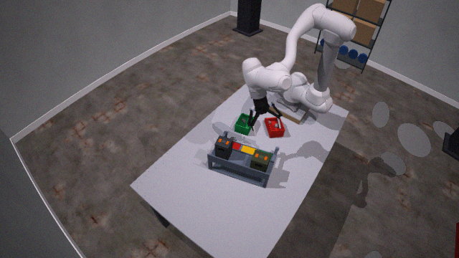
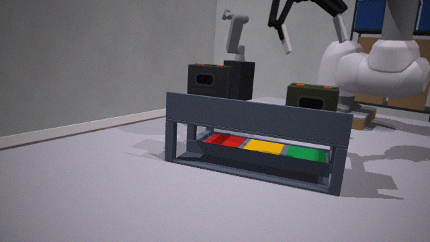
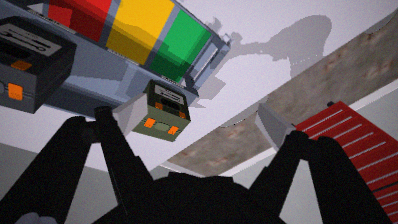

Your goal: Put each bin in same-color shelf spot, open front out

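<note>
Now: the red bin 28 cm behind my hand, 25 cm below it and 10 cm to the right of it. Also, from my hand: olive box: 14 cm below, 11 cm ahead, 6 cm to the left; then green bin: 27 cm to the right, 25 cm below, 15 cm behind; then dark grey box: 20 cm ahead, 15 cm to the right, 13 cm below.
</note>
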